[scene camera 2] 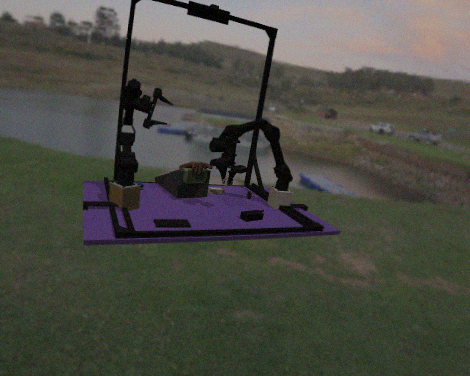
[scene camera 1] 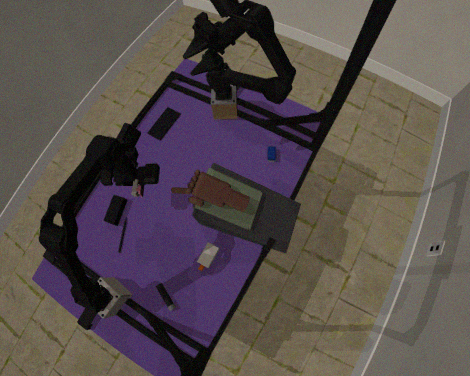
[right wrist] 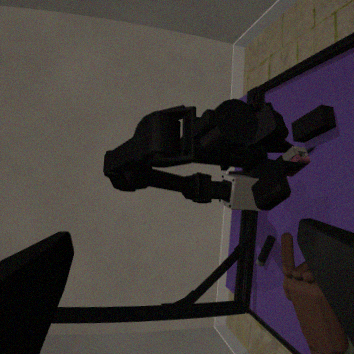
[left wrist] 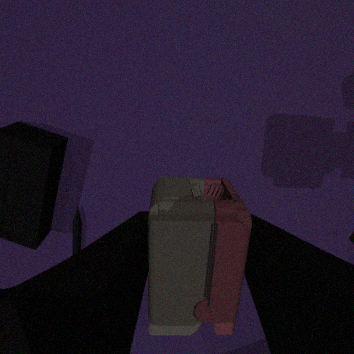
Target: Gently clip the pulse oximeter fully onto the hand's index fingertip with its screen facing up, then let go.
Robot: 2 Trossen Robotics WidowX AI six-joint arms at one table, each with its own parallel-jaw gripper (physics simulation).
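Seen in the pictures: left gripper, fingertip midpoint: (scene camera 2: 226,182) (scene camera 1: 138,184) (right wrist: 297,157) (left wrist: 194,223); right gripper, fingertip midpoint: (scene camera 2: 170,114) (scene camera 1: 187,66) (right wrist: 186,236); left arm's base, link origin: (scene camera 2: 281,189) (scene camera 1: 101,297) (right wrist: 226,190); right arm's base, link origin: (scene camera 2: 125,183) (scene camera 1: 223,93).
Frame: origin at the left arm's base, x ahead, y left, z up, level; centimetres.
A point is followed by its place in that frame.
A grey-white and red pulse oximeter (scene camera 1: 137,188) {x 36.9, y 11.0, z 6.8 cm} (left wrist: 197,260) {x 38.0, y 12.5, z 6.6 cm} (right wrist: 297,155) {x 39.8, y 13.0, z 6.3 cm} is held between the fingers of my left gripper (left wrist: 194,223) {x 38.2, y 12.7, z 4.8 cm}, which is shut on it. It is above the mat, to the left of the hand in scene camera 1, apart from the fingertip. The brown hand (scene camera 1: 215,191) {x 51.0, y -11.0, z 8.0 cm} (scene camera 2: 196,165) {x 50.8, y -2.5, z 8.8 cm} (right wrist: 312,310) {x 52.1, y -8.1, z 9.1 cm} rests on a green pad on a dark wedge, its index finger (scene camera 1: 180,190) (right wrist: 287,250) sticking out to the left in scene camera 1. My right gripper (scene camera 1: 192,62) {x 68.9, y 8.8, z 34.0 cm} (scene camera 2: 162,111) {x 68.9, y 8.8, z 34.0 cm} is open and empty, raised high near its own base.
On the purple mat (scene camera 1: 150,220) {x 30.6, y 7.5, z -10.5 cm} lie a black box (scene camera 1: 115,210) {x 25.0, y 20.2, z -7.2 cm} (scene camera 2: 251,215) {x 26.6, y 24.3, z -7.5 cm}, a thin dark pen (scene camera 1: 123,235) {x 19.5, y 12.2, z -9.9 cm}, a white box (scene camera 1: 208,254) {x 34.1, y -18.6, z -7.7 cm} with an orange part, a dark cylinder (scene camera 1: 165,296) {x 13.1, y -15.5, z -8.0 cm}, a flat black slab (scene camera 1: 164,123) {x 65.5, y 30.8, z -9.7 cm} (scene camera 2: 172,223) {x 65.7, y 32.3, z -9.7 cm} and a blue item (scene camera 1: 271,153) {x 78.5, y -14.9, z -7.3 cm}. Black frame bars edge the mat.
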